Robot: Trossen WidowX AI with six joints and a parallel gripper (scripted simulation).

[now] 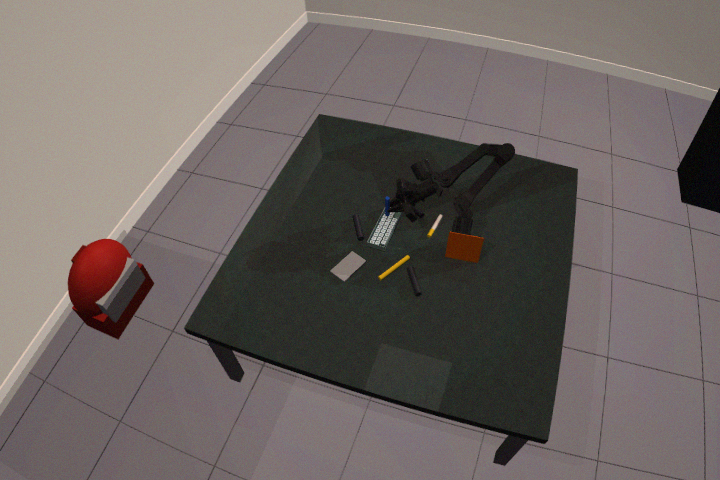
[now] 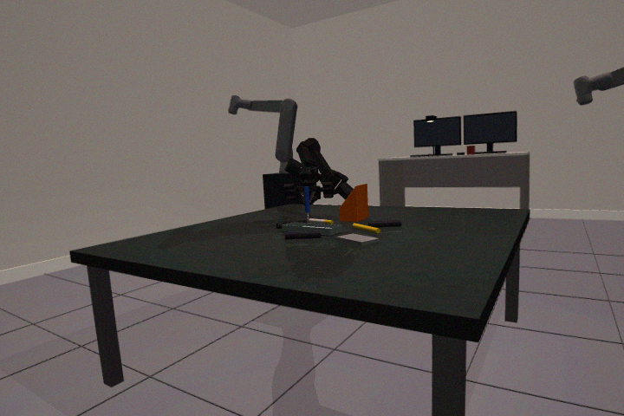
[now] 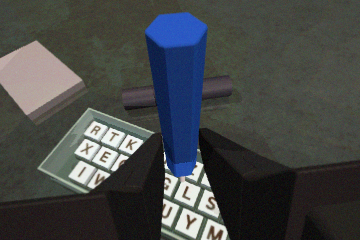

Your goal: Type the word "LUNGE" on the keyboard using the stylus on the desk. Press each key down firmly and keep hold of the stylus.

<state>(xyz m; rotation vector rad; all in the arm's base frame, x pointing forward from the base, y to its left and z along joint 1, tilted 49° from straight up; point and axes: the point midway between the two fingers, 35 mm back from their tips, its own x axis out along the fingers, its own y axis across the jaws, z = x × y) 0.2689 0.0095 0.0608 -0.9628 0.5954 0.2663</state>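
Now: the L key 90 mm below my gripper tip. From my gripper tip the other things lie so: blue stylus 20 mm below; white marker 180 mm behind, 50 mm to the right, 100 mm below; yellow marker 90 mm behind, 190 mm to the left, 90 mm below.
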